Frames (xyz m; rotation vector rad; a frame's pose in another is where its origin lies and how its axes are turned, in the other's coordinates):
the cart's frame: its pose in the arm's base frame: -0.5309 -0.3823 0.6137 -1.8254 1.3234 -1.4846
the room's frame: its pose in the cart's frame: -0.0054 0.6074 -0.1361 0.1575 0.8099 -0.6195
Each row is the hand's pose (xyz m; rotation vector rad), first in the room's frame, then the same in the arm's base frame.
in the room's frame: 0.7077 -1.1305 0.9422 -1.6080 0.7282 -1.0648
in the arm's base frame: -0.0491 -0.2418 1.5127 0.1089 -0.9302 0.7407
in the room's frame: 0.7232 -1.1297 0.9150 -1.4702 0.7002 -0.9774
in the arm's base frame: -0.0776 -0.2292 1.5155 0.1823 -0.9370 0.8945
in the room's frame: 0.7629 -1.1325 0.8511 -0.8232 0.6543 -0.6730
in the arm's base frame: -0.1443 -0.1960 1.5267 0.4380 -0.7970 1.5755
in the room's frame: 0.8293 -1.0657 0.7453 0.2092 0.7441 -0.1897
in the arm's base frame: -0.2858 -0.2010 1.5218 0.5253 -0.2149 2.6424
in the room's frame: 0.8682 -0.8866 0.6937 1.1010 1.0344 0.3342
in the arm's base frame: -0.4212 -0.3268 1.4761 0.0611 -0.5509 -2.7437
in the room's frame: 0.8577 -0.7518 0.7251 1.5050 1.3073 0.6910
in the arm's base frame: -0.4505 -0.4557 1.4337 0.5517 -0.7683 -2.2455
